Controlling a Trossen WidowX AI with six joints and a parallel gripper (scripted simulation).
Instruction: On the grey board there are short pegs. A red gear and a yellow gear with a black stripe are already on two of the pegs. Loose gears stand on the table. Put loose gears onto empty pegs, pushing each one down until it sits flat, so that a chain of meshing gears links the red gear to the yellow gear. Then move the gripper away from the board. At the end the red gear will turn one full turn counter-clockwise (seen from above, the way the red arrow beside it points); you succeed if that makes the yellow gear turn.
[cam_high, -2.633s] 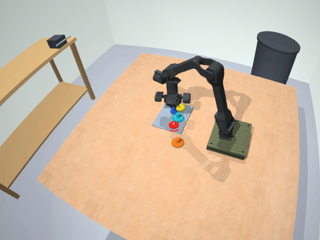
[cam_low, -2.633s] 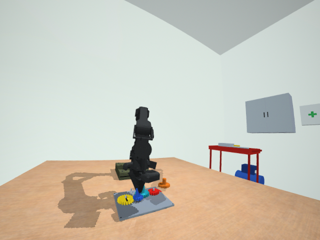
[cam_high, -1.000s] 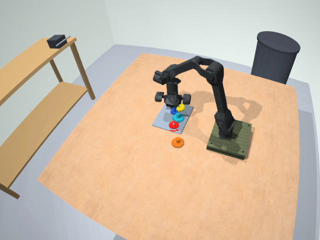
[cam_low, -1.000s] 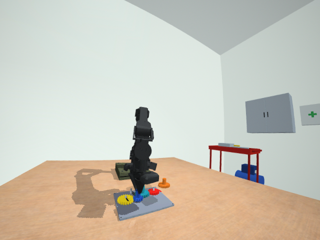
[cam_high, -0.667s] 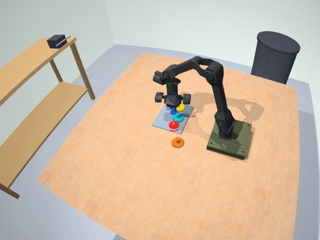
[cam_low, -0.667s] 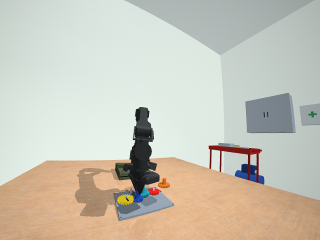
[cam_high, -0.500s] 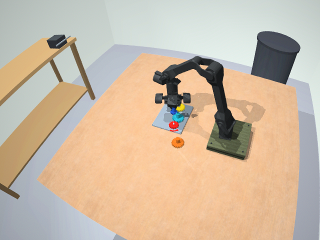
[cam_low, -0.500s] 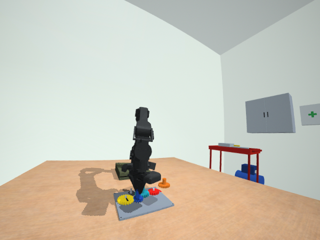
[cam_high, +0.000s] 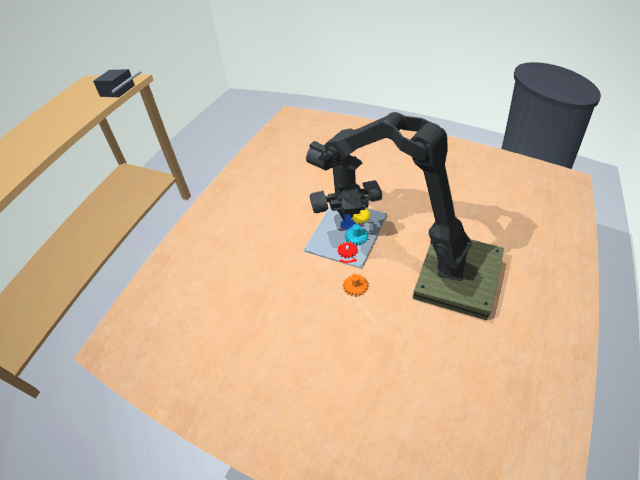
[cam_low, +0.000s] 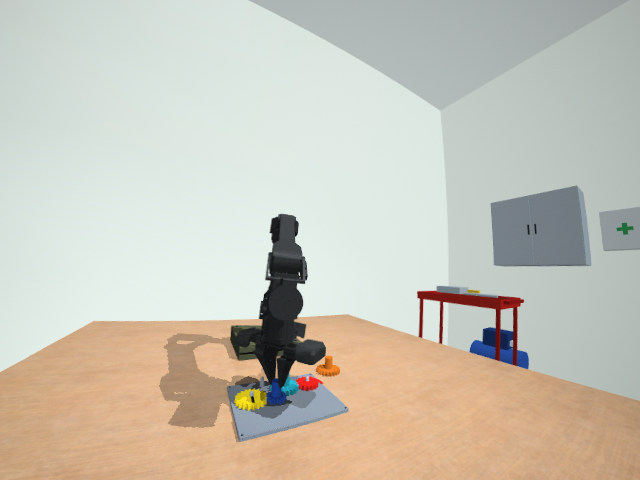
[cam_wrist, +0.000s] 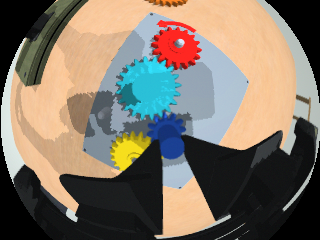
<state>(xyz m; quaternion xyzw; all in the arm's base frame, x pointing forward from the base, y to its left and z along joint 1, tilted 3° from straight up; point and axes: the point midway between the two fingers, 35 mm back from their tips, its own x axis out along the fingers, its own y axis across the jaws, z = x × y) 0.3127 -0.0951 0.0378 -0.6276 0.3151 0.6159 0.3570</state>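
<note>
My gripper tip is now 1 cm above the blue gear. From my gripper tip the other things lie so: cyan gear 4 cm behind, 3 cm to the left, 2 cm below; then yellow gear 2 cm behind, 5 cm to the right, 2 cm below; then red gear 3 cm behind, 9 cm to the left, 2 cm below.
</note>
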